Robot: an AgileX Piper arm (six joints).
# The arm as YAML. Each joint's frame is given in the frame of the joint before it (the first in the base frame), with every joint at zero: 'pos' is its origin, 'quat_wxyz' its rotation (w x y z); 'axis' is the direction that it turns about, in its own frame. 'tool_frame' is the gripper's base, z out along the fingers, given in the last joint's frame.
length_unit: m
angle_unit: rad
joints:
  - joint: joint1
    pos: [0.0, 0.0, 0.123]
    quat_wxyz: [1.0, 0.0, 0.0, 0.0]
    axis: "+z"
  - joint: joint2
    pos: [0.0, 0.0, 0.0]
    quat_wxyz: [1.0, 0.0, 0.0, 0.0]
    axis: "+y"
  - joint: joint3
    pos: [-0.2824, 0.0, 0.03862]
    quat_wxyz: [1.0, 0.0, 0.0, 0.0]
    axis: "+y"
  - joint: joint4
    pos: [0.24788, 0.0, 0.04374]
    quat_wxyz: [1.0, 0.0, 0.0, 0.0]
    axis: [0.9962, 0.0, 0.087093]
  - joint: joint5
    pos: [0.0, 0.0, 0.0]
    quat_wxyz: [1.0, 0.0, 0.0, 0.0]
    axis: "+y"
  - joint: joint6
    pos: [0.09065, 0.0, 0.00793]
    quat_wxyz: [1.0, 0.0, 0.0, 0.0]
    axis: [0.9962, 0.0, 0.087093]
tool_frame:
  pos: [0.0, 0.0, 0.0]
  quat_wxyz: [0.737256, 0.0, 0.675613, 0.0]
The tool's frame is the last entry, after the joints.
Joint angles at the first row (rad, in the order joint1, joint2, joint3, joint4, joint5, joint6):
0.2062 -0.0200 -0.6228 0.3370 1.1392 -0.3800
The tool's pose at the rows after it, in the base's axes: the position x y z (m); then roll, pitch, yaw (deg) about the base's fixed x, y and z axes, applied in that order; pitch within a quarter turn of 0, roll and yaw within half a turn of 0:
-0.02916 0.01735 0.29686 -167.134 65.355 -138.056
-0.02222 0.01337 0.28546 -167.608 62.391 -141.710
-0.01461 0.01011 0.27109 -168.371 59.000 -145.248
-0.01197 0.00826 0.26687 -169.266 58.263 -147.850
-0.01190 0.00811 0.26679 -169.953 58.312 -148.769
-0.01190 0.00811 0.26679 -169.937 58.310 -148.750
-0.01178 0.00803 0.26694 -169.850 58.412 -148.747
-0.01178 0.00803 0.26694 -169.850 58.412 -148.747
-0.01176 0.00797 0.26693 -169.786 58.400 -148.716
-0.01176 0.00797 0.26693 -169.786 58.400 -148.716
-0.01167 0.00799 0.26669 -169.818 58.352 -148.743
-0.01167 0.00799 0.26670 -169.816 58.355 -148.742
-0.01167 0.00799 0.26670 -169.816 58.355 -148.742
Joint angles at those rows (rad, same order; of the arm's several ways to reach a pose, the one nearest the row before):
0.2062 -0.0196 -0.5899 0.2806 1.1455 -0.3364
0.2061 -0.0204 -0.5507 0.2143 1.1465 -0.3016
0.2061 -0.0203 -0.4996 0.1560 1.1465 -0.2689
0.2062 -0.0204 -0.4838 0.1277 1.1417 -0.2385
0.2062 -0.0204 -0.4835 0.1257 1.1417 -0.2292
0.2062 -0.0203 -0.4835 0.1257 1.1417 -0.2294
0.2062 -0.0204 -0.4835 0.1246 1.1397 -0.2286
0.2062 -0.0204 -0.4835 0.1246 1.1397 -0.2286
0.2062 -0.0204 -0.4835 0.1238 1.1396 -0.2286
0.2062 -0.0204 -0.4835 0.1238 1.1396 -0.2286
0.2062 -0.0204 -0.4827 0.1238 1.1397 -0.2286
0.2062 -0.0204 -0.4827 0.1238 1.1396 -0.2286
0.2062 -0.0204 -0.4827 0.1238 1.1396 -0.2286

